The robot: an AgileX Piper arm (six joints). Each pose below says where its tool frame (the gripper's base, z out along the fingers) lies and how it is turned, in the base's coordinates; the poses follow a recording.
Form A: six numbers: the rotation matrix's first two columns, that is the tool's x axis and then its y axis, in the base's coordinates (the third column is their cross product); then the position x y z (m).
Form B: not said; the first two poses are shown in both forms.
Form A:
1: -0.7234 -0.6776 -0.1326 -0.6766 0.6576 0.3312 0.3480 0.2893 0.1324
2: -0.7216 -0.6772 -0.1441 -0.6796 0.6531 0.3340 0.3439 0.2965 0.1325
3: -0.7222 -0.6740 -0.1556 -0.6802 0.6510 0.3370 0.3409 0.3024 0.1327
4: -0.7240 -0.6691 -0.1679 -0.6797 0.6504 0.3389 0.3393 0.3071 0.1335
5: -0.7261 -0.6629 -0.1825 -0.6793 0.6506 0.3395 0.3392 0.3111 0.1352
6: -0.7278 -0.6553 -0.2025 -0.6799 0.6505 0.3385 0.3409 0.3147 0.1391
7: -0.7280 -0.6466 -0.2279 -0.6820 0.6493 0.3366 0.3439 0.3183 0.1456
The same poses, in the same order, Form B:
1:
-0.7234 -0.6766 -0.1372 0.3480
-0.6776 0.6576 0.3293 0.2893
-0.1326 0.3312 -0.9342 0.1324
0 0 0 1

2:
-0.7216 -0.6796 -0.1321 0.3439
-0.6772 0.6531 0.3389 0.2965
-0.1441 0.3340 -0.9315 0.1325
0 0 0 1

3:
-0.7222 -0.6802 -0.1258 0.3409
-0.6740 0.6510 0.3492 0.3024
-0.1556 0.3370 -0.9286 0.1327
0 0 0 1

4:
-0.7240 -0.6797 -0.1176 0.3393
-0.6691 0.6504 0.3595 0.3071
-0.1679 0.3389 -0.9257 0.1335
0 0 0 1

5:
-0.7261 -0.6793 -0.1063 0.3392
-0.6629 0.6506 0.3705 0.3111
-0.1825 0.3395 -0.9227 0.1352
0 0 0 1

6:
-0.7278 -0.6799 -0.0901 0.3409
-0.6553 0.6505 0.3840 0.3147
-0.2025 0.3385 -0.9190 0.1391
0 0 0 1

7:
-0.7280 -0.6820 -0.0697 0.3439
-0.6466 0.6493 0.4005 0.3183
-0.2279 0.3366 -0.9137 0.1456
0 0 0 1

